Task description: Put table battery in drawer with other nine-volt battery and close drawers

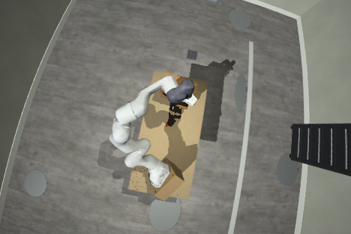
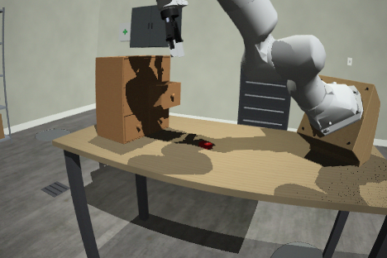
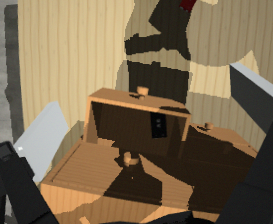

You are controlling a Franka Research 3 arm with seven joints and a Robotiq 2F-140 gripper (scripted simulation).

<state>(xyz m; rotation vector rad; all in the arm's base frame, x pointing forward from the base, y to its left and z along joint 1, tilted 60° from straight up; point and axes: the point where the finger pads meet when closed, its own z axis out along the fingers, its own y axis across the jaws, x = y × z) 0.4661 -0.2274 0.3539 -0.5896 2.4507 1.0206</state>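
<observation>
My gripper is now 330 mm above the nine-volt battery, 170 mm past it and 20 mm to the right of it.
</observation>
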